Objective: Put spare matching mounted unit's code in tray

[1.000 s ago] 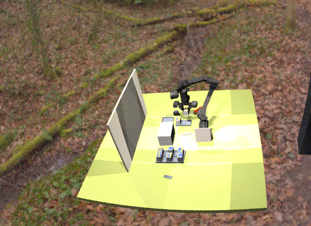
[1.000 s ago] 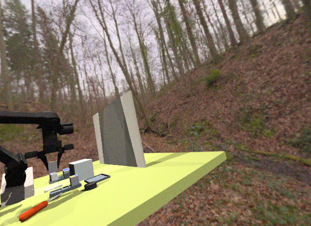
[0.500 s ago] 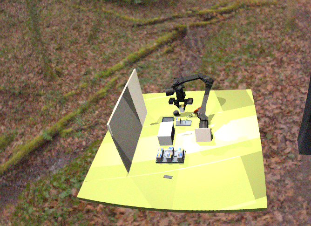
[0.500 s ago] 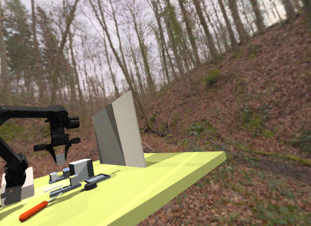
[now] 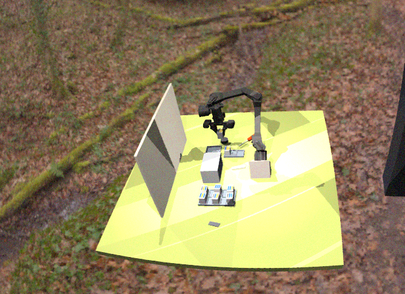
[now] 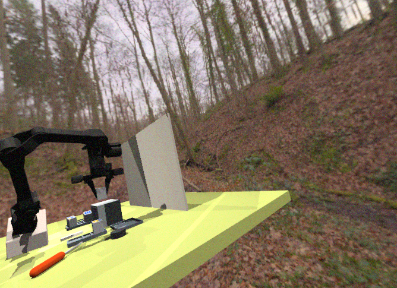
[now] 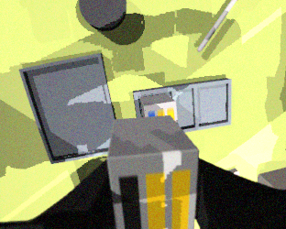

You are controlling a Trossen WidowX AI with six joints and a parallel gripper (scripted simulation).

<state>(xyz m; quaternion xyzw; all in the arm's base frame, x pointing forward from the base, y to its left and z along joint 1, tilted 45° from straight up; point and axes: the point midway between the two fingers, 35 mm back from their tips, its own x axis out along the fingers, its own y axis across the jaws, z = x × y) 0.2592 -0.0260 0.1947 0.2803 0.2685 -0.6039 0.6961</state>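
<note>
The flat tray lies 80 mm ahead of my gripper tip, 10 mm to the left of it and 140 mm below it. Also, from my gripper tip: grey rack (70 mm behind, 10 mm to the left, 130 mm below); mounted unit (20 mm ahead, 200 mm to the left, 90 mm below); black puck (30 mm ahead, 110 mm to the right, 130 mm below).
</note>
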